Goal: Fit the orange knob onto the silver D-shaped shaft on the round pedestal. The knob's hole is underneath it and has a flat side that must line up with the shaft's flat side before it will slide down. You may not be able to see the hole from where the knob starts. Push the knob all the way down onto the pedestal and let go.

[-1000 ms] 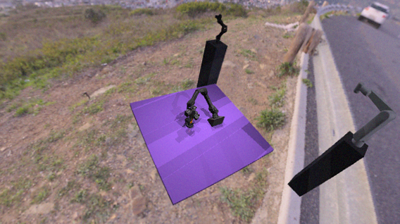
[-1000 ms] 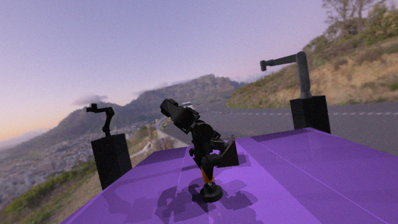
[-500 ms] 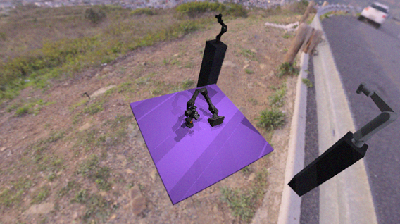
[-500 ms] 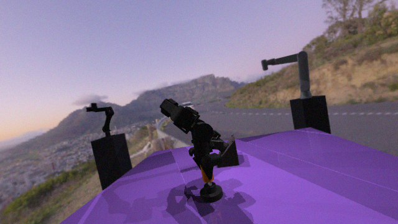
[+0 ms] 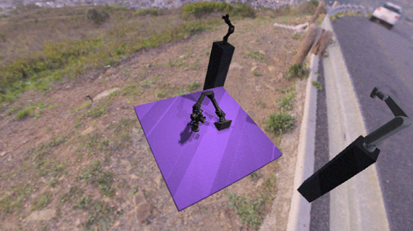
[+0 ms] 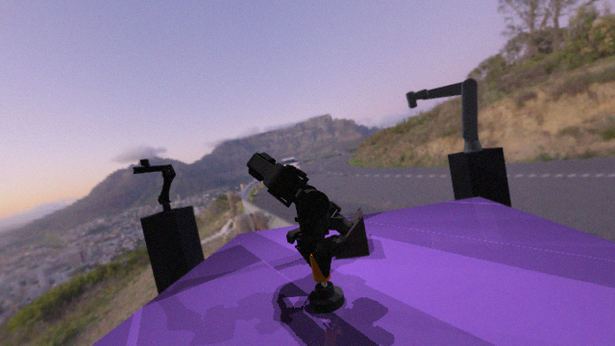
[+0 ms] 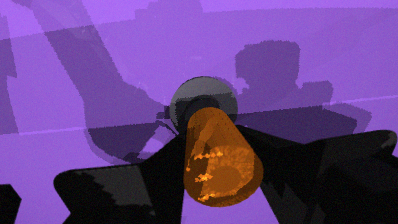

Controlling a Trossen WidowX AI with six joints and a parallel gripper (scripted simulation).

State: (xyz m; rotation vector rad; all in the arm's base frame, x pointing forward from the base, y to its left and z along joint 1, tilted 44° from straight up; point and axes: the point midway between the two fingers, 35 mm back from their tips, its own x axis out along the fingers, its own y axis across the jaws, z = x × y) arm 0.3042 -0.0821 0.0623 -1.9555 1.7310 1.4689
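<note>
The orange knob lies 3 cm above my gripper tip. The rest, counted from my gripper tip: round pedestal: 4 cm below.
</note>
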